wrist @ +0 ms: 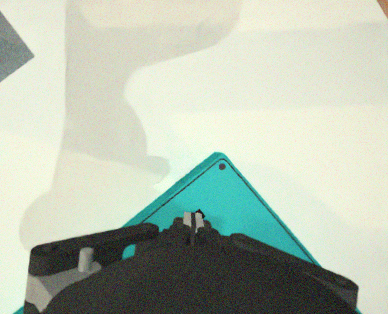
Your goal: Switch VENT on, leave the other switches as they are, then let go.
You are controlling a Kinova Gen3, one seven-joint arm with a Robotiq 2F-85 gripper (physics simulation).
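Places are measured from the arm's base along level axes (x ahead, y left, z up), in metres.
Pixels of known places: gripper, fingertip midpoint: point(191, 224).
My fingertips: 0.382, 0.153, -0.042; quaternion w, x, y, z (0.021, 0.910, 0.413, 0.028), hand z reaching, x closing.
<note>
Ahead of a thing's pixels: the offset from my fingertips to its middle, as dx, dy, dz. "spot": to the spot under its first point. Level surfaces: height alone.
The teal switch panel @[dz -0.042] point(240, 200) shows in the wrist view with one corner pointing up the view and a dark screw @[-0.015, +0.052, -0.055] point(222, 166) near that corner. My gripper point(191, 224) is shut and empty, with its fingertips over the panel near this corner. A small piece of a black label @[spot: +0.011, +0.006, -0.047] point(200, 213) shows right beside the fingertips; its text is hidden. The VENT switch, its name label and the other switches do not show; the gripper body covers the lower part of the panel. I cannot tell the lever's position or whether the fingertips touch anything.
A pale surface @[dz -0.119] point(300, 150) lies around the panel, with soft grey shadows across the left and upper parts. A grey flat object point(12, 47) shows at the upper left edge. A brown patch point(384, 6) shows at the top right corner.
</note>
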